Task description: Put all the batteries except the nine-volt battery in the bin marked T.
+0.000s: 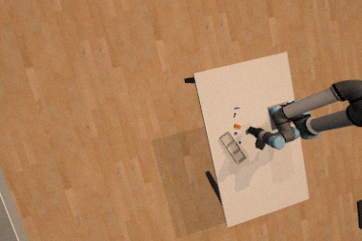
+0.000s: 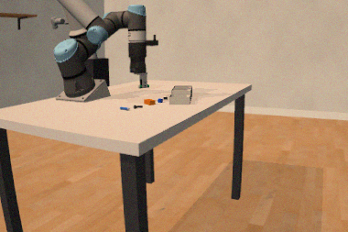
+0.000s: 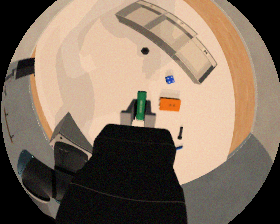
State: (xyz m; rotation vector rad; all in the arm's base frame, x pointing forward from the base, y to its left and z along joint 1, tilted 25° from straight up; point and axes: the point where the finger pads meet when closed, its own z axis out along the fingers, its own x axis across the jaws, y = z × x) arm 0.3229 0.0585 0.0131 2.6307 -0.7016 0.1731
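Now: hand 120 mm to the right of the grey bin, 120 mm short of it and 60 mm above it. Also, from my hand: orange block: 70 mm below, 40 mm ahead, 30 mm to the right; green piece: 10 mm below; black screw: 130 mm to the right, 70 mm below, 50 mm ahead.
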